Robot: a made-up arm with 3 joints. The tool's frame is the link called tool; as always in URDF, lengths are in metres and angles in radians.
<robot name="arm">
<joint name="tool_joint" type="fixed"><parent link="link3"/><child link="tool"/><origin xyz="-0.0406 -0.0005 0.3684" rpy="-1.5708 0 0"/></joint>
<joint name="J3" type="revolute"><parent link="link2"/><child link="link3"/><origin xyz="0.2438 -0.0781 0.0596" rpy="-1.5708 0 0"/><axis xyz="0 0 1"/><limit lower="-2.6" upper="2.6"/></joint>
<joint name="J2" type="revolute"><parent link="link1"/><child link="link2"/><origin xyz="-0.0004 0.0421 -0.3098" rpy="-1.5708 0 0"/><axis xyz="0 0 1"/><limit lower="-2.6" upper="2.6"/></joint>
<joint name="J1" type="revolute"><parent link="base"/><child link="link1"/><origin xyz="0 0 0.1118" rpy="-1.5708 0 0"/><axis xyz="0 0 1"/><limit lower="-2.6" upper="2.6"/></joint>
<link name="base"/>
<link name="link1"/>
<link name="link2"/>
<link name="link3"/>
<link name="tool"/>
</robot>
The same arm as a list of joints. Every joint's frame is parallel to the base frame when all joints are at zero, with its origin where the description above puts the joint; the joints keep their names.
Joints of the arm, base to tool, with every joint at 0 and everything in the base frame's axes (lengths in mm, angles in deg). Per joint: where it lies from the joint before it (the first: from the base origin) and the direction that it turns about. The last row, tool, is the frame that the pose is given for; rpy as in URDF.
J1: offset 0 0 111.8 axis 0 1 0
J2: offset -0.4 -309.8 -42.1 axis 0 0 -1
J3: offset 243.8 78.1 -59.6 axis 0 -1 0
tool: offset -40.6 -368.4 -0.5 rpy 0 0 0
Joint limits (deg, base to tool): -148.97..148.97 -148.97..148.97 -148.97..148.97

